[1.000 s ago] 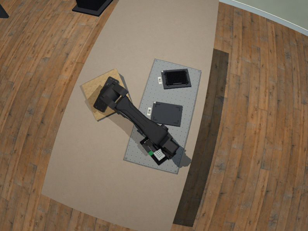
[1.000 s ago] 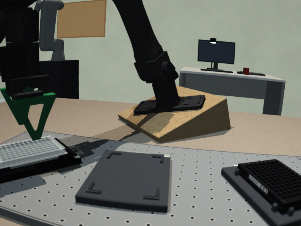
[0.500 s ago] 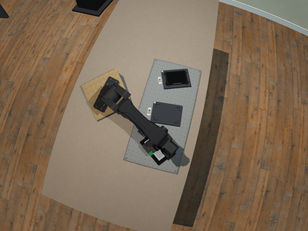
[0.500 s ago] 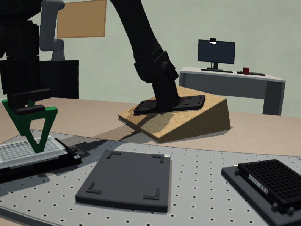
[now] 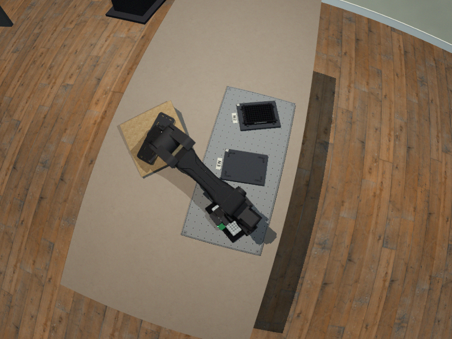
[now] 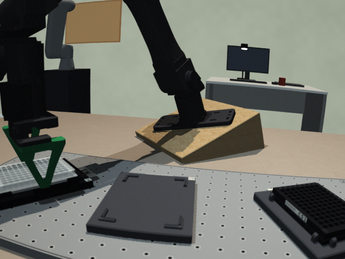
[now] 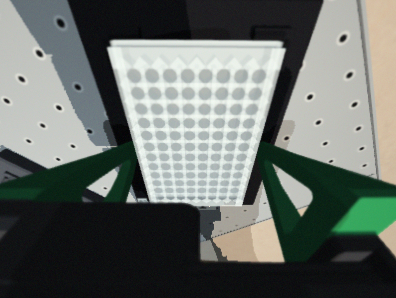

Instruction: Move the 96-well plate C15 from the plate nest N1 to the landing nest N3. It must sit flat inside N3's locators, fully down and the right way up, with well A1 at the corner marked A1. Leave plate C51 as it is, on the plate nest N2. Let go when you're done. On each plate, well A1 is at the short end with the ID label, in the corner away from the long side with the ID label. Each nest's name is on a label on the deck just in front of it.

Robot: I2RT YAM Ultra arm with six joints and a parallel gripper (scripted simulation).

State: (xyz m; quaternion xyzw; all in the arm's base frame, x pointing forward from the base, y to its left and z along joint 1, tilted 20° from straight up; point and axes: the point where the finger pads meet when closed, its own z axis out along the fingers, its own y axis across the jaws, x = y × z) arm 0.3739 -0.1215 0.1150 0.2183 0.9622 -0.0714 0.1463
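My gripper is now 10 mm short of the clear 96-well plate C15. Also, from my hand: grey landing nest N3: 190 mm to the left, 30 mm behind, 10 mm below; black nest N1: 10 mm below, 10 mm ahead; black plate C51: 410 mm to the left, 60 mm behind.
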